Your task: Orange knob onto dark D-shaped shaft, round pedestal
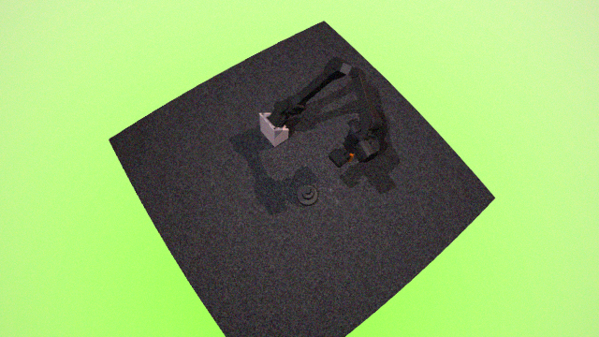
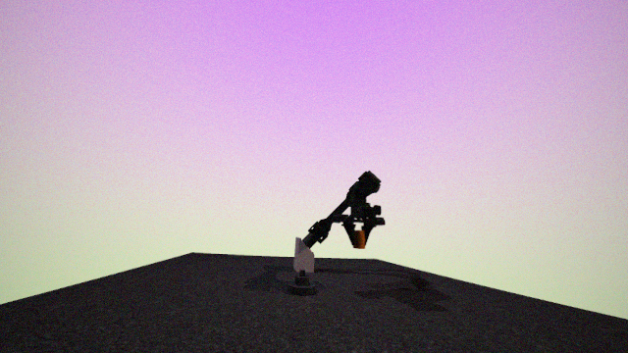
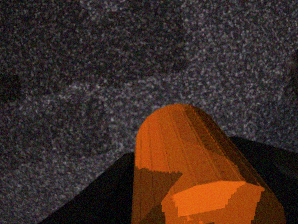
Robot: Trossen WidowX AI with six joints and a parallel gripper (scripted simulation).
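Right now the round pedestal is 190 mm to the right of my gripper tip, 110 mm below it and 10 mm behind it. Round my gripper tip: orange knob: 20 mm above.
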